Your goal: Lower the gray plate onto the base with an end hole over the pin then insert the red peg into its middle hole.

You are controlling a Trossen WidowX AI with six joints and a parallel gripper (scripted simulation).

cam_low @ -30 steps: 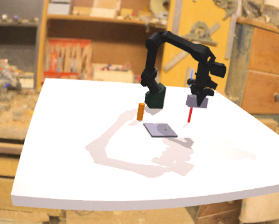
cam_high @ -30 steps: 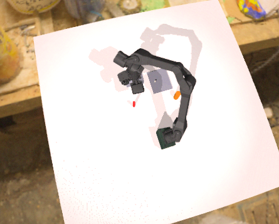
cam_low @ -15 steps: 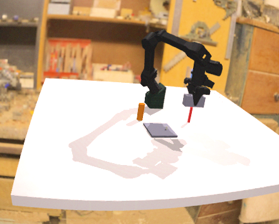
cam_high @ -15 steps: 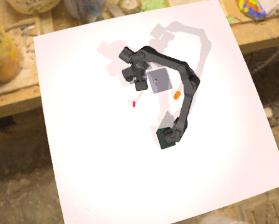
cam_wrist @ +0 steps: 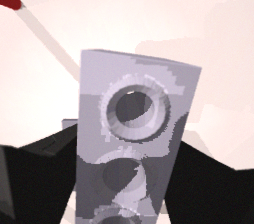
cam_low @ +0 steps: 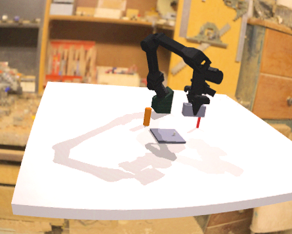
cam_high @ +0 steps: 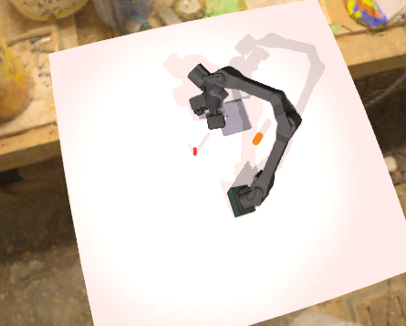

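The gray base lies 1 cm behind my gripper tip, 8 cm to the right of it and 10 cm below it. From my gripper tip the other things lie so: red peg 12 cm behind, 9 cm to the left, 7 cm below; then orange cylinder 13 cm behind, 16 cm to the right, 7 cm below; then gray plate 3 cm above.
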